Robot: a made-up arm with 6 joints.
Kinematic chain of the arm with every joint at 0, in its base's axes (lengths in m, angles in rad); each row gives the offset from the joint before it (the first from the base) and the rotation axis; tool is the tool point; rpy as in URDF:
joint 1: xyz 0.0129 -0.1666 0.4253 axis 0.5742 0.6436 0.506
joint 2: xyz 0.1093 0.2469 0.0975 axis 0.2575 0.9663 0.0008
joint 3: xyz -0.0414 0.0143 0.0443 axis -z
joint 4: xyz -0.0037 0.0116 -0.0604 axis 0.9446 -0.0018 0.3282
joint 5: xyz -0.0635 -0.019 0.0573 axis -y
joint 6: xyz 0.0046 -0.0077 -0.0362 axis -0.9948 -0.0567 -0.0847
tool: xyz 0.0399 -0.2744 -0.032 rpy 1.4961 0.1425 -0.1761
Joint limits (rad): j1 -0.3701..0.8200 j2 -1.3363..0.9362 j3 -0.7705..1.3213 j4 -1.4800..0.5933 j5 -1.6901..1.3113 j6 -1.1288..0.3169
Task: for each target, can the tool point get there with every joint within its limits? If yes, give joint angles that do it. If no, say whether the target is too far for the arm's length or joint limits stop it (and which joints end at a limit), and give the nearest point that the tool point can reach.
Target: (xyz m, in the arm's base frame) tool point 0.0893 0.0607 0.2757
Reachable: yes | joints 0.6608 -0.9896 1.0703 0.1895 0.0309 -0.7968
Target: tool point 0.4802 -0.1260 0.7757
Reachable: no: joint limits stop it (at a limit: joint 1, joint 2, joint 5, joint 6) | nearest point 0.3562 -0.0817 0.7355 | short by 0.138 m
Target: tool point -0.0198 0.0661 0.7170
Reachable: yes | joints -0.1990 -0.4696 -0.0882 -1.3126 0.9479 -0.4333
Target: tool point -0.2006 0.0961 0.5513
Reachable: yes | joints 0.1980 -1.0502 0.4856 -1.2404 -0.2440 0.1169
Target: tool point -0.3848 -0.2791 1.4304
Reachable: no: too far | nearest point -0.1111 -0.0857 0.9462 | short by 0.589 m
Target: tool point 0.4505 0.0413 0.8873
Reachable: no: joint limits stop it (at a limit: joint 1, joint 2, joint 4, joint 5, joint 6) | nearest point 0.3438 0.0414 0.8126 | short by 0.130 m
